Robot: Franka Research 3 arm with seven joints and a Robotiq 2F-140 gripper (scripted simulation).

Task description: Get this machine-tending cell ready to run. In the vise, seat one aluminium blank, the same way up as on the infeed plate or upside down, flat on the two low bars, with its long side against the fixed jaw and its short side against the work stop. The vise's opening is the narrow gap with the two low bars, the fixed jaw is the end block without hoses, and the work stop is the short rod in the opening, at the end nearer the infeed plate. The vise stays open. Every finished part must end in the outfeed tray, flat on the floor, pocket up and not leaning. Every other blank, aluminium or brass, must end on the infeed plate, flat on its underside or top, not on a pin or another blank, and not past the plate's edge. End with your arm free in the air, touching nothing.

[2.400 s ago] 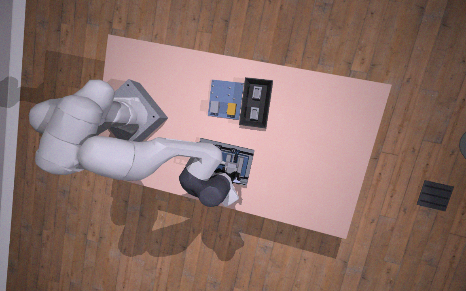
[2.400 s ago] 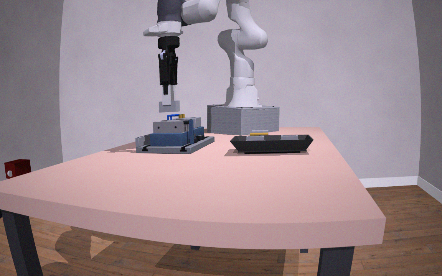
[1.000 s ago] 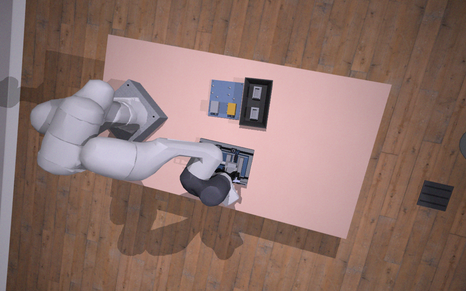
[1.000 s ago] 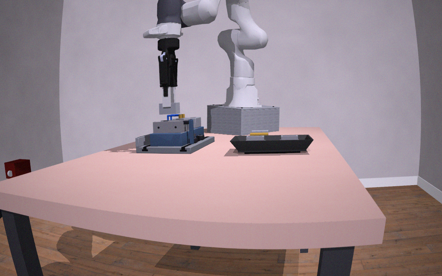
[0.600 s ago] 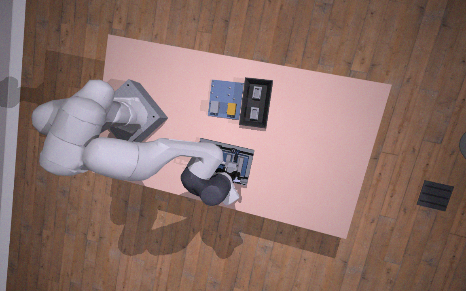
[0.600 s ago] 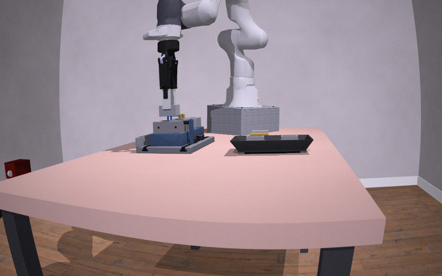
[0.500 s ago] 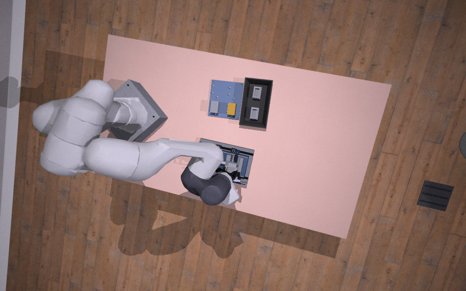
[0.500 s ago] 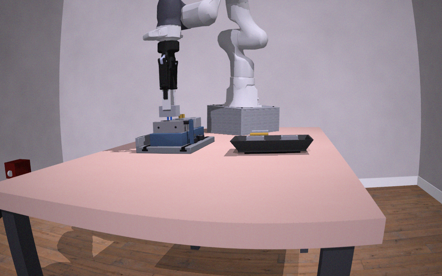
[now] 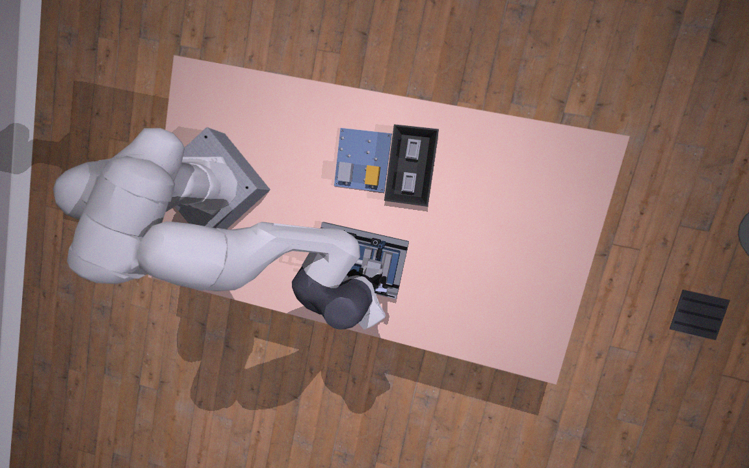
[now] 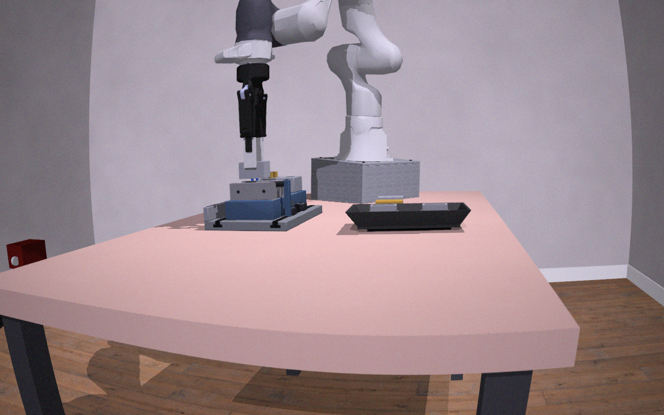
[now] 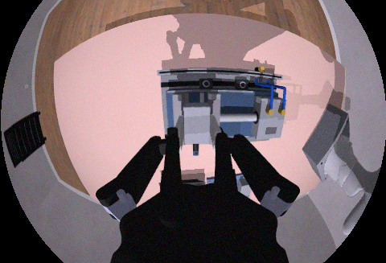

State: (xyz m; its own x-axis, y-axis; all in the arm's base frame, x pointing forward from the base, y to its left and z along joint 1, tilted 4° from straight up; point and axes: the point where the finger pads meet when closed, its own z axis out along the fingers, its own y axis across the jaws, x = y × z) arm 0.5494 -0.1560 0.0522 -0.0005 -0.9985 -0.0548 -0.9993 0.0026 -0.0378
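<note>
Right now my hand is 40 mm above the aluminium blank. From my hand the other things lie so: cylinder 160 mm behind, 80 mm below, 10 mm to the left; brass blank 280 mm to the left, 130 mm below, 80 mm behind; vise 120 mm below, 70 mm behind, 10 mm to the left.
</note>
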